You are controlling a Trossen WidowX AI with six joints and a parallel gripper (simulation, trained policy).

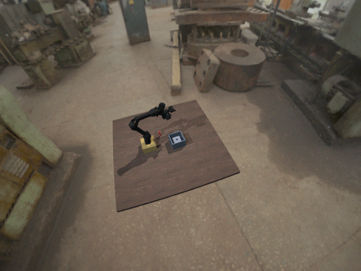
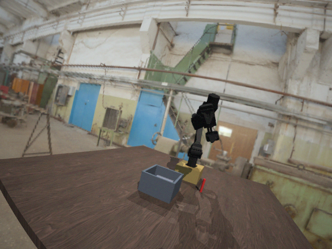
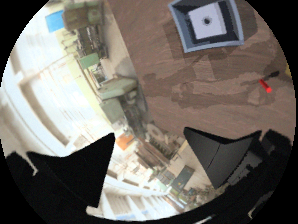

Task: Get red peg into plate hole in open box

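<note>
My gripper tip is now 29 cm above the red peg, 20 cm past it and 1 cm to the left of it. The rest, counted from my gripper tip: pale plate 29 cm below, 16 cm to the right; grey box 31 cm below, 16 cm to the right.
</note>
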